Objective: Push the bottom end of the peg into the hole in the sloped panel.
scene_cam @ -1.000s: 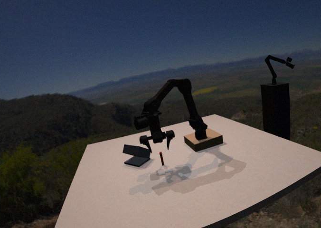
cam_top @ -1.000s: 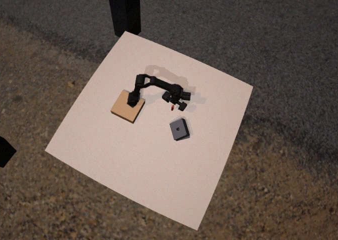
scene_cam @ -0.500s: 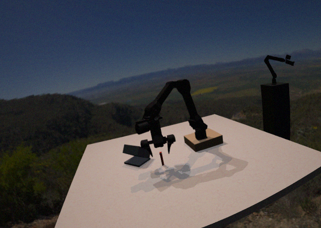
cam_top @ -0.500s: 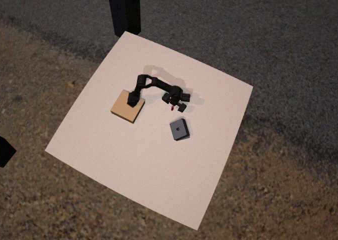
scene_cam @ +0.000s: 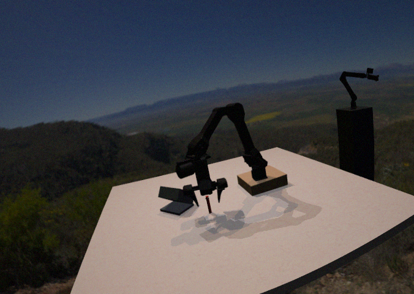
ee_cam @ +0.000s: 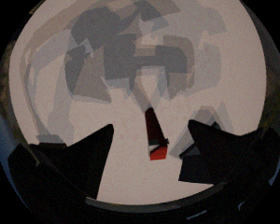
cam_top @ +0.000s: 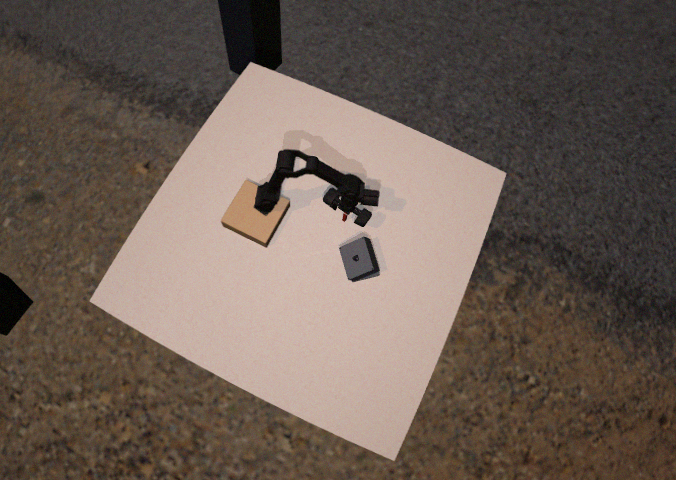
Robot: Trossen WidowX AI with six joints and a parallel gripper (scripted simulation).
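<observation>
Now: the sloped panel 140 mm ahead of my gripper tip, 120 mm to the right of it and 20 mm above it. The rest, counted from my gripper tip: red peg: 20 mm above.
</observation>
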